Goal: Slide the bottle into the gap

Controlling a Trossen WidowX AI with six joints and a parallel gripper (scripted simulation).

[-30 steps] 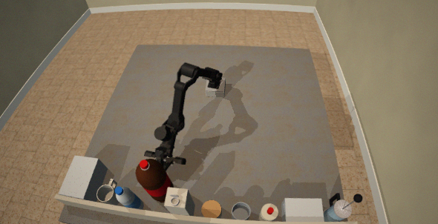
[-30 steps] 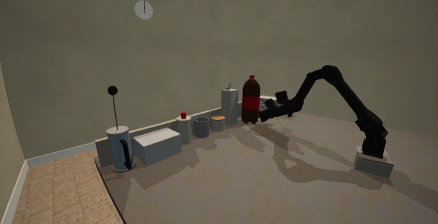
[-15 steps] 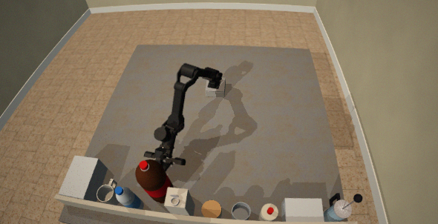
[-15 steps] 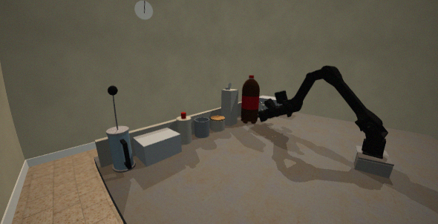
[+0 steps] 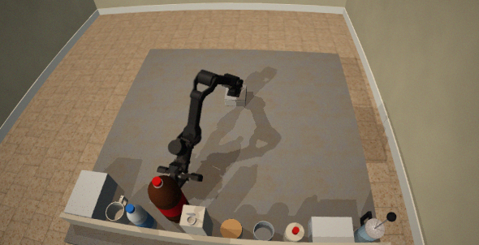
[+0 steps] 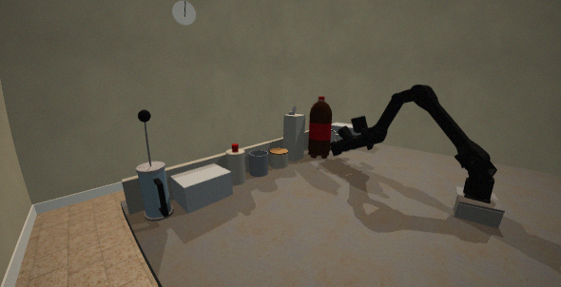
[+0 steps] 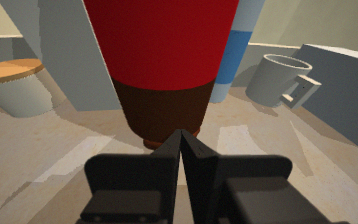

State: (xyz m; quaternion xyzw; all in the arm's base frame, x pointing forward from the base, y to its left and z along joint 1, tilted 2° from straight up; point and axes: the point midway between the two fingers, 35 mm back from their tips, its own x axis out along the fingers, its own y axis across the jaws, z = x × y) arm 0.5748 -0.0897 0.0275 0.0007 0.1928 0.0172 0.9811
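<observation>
Now: the brown cola bottle 9 cm above my hand, 8 cm ahead of it and 2 cm to the left of it. Round my hand: wood-lidded jar: 26 cm to the left, 12 cm ahead, 3 cm below; white box: 35 cm to the right, 16 cm ahead, 1 cm below; blue-capped water bottle: 18 cm ahead, 7 cm to the right, 4 cm above.
</observation>
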